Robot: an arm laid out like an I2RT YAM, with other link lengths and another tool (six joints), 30 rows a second.
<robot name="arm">
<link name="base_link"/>
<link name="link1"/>
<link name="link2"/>
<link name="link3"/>
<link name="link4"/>
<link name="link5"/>
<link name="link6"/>
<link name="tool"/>
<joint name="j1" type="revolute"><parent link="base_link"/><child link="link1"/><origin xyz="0 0 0.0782" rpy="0 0 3.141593"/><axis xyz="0 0 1"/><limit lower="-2.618" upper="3.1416"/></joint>
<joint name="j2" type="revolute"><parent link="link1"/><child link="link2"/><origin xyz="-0.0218 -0.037 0.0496" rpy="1.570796 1.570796 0"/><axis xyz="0 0 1"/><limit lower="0" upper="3.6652"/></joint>
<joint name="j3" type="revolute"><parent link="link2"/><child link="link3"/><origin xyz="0 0.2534 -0.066" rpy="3.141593 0 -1.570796"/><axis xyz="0 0 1"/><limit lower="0" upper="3.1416"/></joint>
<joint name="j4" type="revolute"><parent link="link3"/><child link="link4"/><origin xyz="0.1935 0.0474 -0.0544" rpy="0 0 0"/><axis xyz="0 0 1"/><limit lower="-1.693" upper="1.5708"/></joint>
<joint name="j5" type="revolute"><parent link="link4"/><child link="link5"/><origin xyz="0.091 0.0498 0.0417" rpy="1.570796 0 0"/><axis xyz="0 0 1"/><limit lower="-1.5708" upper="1.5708"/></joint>
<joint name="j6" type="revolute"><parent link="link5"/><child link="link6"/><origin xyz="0.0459 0 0.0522" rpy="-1.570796 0 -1.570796"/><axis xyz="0 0 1"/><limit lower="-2.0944" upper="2.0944"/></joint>
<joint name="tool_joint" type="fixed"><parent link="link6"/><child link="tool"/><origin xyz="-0.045 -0.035 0.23" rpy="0 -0.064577 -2.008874"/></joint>
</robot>
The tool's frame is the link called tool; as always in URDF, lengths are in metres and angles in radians.
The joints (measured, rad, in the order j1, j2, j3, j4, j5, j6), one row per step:
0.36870, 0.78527, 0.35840, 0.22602, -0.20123, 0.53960
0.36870, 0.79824, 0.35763, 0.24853, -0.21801, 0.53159
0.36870, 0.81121, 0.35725, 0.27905, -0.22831, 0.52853
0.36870, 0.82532, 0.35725, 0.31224, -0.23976, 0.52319
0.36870, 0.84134, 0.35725, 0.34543, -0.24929, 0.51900
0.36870, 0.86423, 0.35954, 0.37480, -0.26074, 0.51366
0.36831, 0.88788, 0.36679, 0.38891, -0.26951, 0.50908
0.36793, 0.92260, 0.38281, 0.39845, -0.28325, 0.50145
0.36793, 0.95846, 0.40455, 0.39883, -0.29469, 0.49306
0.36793, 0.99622, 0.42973, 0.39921, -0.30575, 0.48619
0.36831, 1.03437, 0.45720, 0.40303, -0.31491, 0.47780
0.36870, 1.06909, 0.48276, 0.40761, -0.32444, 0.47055
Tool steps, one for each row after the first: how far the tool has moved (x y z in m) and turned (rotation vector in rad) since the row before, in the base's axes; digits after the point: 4 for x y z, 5 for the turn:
0.0008, 0.0048, 0.0029, -0.00035, -0.01132, 0.01799
0.0023, 0.0038, 0.0058, 0.00545, -0.01703, 0.01067
0.0025, 0.0040, 0.0066, 0.00430, -0.02012, 0.01215
0.0026, 0.0036, 0.0058, 0.00411, -0.01791, 0.01002
0.0025, 0.0040, 0.0031, 0.00030, -0.01073, 0.01204
0.0022, 0.0030, 0.0000, -0.00341, -0.00015, 0.00888
0.0029, 0.0045, -0.0011, -0.00758, 0.00466, 0.01423
0.0033, 0.0041, -0.0019, -0.00993, 0.00834, 0.01250
0.0040, 0.0044, -0.0010, -0.00805, 0.00780, 0.01197
0.0051, 0.0043, 0.0010, -0.00744, 0.00174, 0.01076
0.0048, 0.0044, 0.0013, -0.00559, 0.00031, 0.01098

